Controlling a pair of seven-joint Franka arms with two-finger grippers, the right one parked.
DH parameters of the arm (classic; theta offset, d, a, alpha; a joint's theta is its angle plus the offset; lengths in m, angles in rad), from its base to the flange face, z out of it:
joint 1: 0 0.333 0 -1.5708
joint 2: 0 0 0 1.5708
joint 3: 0 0.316 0.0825 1.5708
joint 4: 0 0 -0.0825 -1.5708
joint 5: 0 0.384 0 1.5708
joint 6: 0 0 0.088 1.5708
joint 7: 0 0.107 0 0
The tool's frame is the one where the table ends.
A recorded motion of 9 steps. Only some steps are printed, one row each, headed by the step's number.
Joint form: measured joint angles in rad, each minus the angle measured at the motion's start. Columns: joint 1, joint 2, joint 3, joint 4, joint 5, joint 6, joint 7.
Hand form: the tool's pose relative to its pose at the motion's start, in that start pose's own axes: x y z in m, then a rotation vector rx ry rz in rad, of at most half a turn. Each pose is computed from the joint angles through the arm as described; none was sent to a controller.
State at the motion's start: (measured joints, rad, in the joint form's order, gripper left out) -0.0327 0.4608 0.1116 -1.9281 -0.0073 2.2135 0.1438
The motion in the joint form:
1: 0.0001 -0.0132 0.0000 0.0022 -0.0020 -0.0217 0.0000
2: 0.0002 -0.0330 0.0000 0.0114 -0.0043 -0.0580 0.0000
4: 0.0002 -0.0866 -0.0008 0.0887 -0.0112 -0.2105 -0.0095
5: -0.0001 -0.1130 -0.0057 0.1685 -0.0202 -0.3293 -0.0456
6: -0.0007 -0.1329 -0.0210 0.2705 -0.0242 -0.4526 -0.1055
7: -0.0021 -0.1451 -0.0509 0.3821 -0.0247 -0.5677 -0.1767
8: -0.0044 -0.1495 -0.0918 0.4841 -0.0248 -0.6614 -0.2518
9: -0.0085 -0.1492 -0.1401 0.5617 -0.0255 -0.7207 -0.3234
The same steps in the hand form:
1: -0.0019 0.0001 -0.0071 -0.0040 -0.0059 -0.0016
2: -0.0039 0.0001 -0.0201 -0.0092 -0.0126 -0.0033
4: -0.0055 0.0002 -0.0749 -0.0251 -0.0326 -0.0148
5: -0.0058 0.0034 -0.1183 -0.0388 -0.0443 -0.0473
6: -0.0065 0.0125 -0.1686 -0.0463 -0.0463 -0.0893
7: -0.0091 0.0301 -0.2197 -0.0498 -0.0393 -0.1259
8: -0.0138 0.0541 -0.2631 -0.0534 -0.0288 -0.1551
9: -0.0186 0.0827 -0.2948 -0.0597 -0.0133 -0.1727

